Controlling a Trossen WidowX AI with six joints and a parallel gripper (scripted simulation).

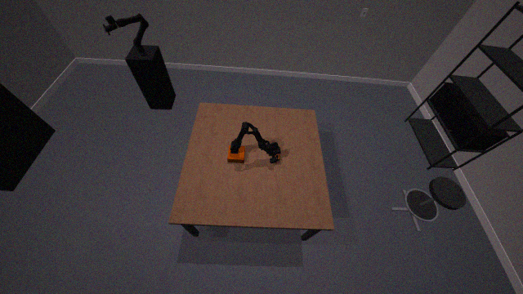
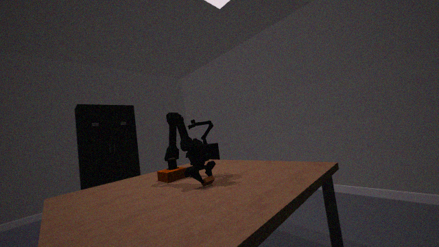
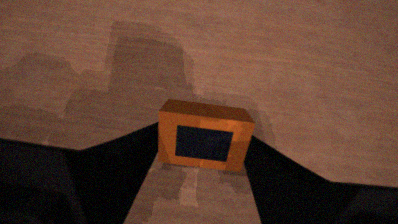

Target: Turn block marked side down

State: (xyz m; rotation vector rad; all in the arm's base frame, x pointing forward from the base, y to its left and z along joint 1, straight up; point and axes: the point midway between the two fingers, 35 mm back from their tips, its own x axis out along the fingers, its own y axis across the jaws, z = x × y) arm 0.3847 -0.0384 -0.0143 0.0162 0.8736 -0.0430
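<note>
My gripper tip is now 1 cm past the orange block and 1 cm below it.
</note>
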